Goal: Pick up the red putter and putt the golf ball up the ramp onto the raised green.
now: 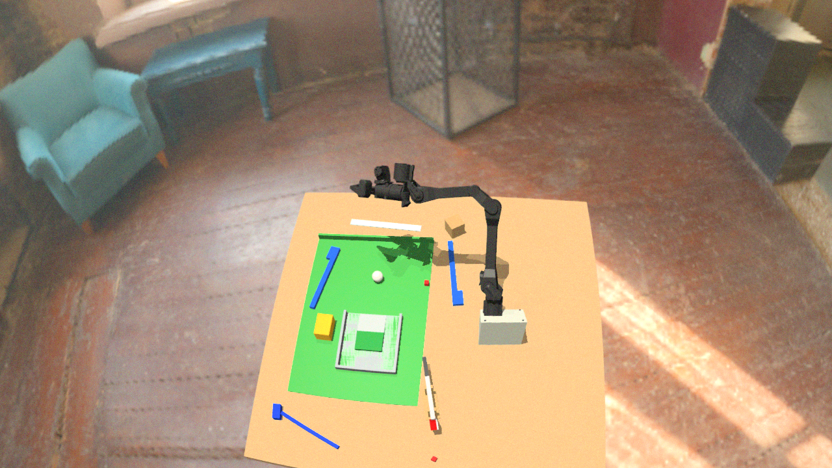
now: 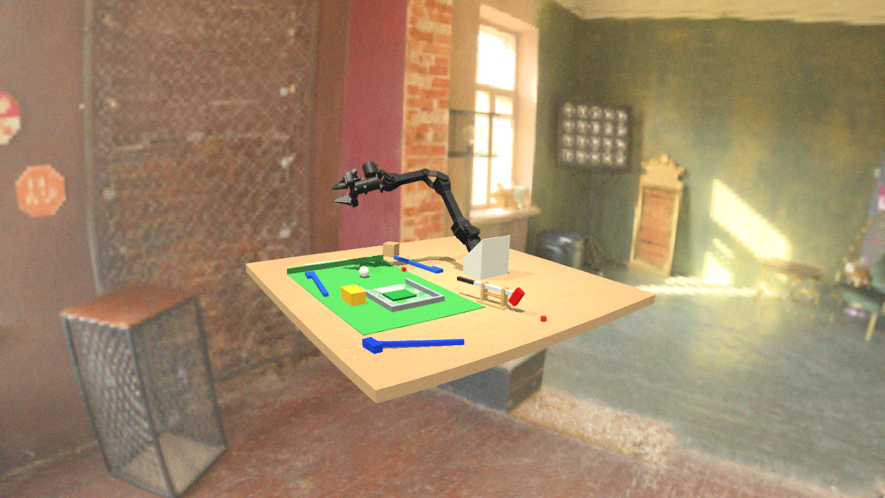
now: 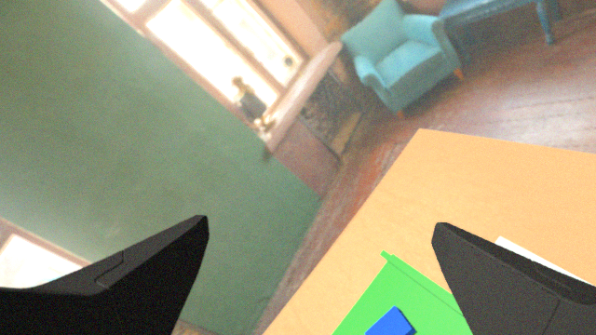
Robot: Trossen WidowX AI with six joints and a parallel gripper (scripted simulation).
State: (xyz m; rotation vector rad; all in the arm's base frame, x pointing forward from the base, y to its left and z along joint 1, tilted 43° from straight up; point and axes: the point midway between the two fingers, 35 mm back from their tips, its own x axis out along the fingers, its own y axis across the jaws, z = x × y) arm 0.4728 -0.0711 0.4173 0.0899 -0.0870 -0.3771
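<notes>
My gripper tip is now 33 cm past the red putter, 67 cm to the right of it and 27 cm above it. From my gripper tip the other things lie so: tan block: 34 cm behind, 10 cm to the right, 30 cm below; white golf ball: 7 cm behind, 17 cm to the left, 30 cm below; white strip: 5 cm behind, 10 cm to the right, 33 cm below.
</notes>
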